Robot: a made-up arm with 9 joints. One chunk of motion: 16 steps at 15 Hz.
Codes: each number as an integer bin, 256 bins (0 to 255) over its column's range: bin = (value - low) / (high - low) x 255, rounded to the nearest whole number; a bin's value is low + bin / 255 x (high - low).
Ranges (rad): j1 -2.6..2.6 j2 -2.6..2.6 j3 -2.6..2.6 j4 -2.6..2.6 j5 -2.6..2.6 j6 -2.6..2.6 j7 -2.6..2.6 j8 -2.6..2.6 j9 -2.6..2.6
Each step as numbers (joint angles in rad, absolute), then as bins.
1 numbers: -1.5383 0.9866 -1.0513 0.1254 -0.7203 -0.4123 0.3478 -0.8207 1.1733
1 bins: 52 176 76 134 92 107 145 87 185
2 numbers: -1.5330 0.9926 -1.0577 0.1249 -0.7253 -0.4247 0.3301 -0.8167 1.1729
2 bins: 52 176 76 134 92 107 144 87 185
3 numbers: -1.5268 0.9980 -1.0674 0.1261 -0.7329 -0.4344 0.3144 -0.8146 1.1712
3 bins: 53 176 75 134 92 106 143 88 185
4 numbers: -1.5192 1.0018 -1.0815 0.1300 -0.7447 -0.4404 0.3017 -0.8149 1.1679
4 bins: 53 177 74 134 91 106 142 88 185
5 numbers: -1.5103 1.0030 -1.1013 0.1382 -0.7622 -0.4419 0.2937 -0.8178 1.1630
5 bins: 53 177 73 134 90 106 142 87 185
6 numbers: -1.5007 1.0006 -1.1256 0.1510 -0.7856 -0.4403 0.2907 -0.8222 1.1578
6 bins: 54 177 72 135 89 106 142 87 184
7 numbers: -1.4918 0.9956 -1.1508 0.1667 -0.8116 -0.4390 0.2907 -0.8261 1.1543
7 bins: 54 176 71 136 88 106 142 87 184
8 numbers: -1.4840 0.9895 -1.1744 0.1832 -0.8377 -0.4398 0.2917 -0.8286 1.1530
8 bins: 55 176 70 136 86 106 142 87 184
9 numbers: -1.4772 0.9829 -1.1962 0.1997 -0.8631 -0.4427 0.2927 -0.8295 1.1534
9 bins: 55 176 69 137 85 106 142 87 184
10 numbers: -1.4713 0.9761 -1.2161 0.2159 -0.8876 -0.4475 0.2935 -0.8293 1.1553
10 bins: 55 175 68 138 84 106 142 87 184
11 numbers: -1.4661 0.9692 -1.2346 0.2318 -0.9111 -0.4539 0.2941 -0.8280 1.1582
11 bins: 56 175 67 139 83 105 142 87 184
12 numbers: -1.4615 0.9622 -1.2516 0.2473 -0.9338 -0.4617 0.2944 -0.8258 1.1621
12 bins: 56 175 66 140 82 105 142 87 184
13 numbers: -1.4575 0.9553 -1.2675 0.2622 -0.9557 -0.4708 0.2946 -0.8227 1.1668
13 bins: 56 174 65 140 81 104 142 87 185
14 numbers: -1.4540 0.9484 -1.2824 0.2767 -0.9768 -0.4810 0.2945 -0.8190 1.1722
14 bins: 56 174 65 141 80 104 142 87 185
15 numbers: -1.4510 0.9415 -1.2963 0.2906 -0.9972 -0.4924 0.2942 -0.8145 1.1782
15 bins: 56 174 64 142 79 103 142 88 185
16 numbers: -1.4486 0.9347 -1.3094 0.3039 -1.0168 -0.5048 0.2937 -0.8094 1.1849
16 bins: 56 173 63 142 78 103 142 88 186
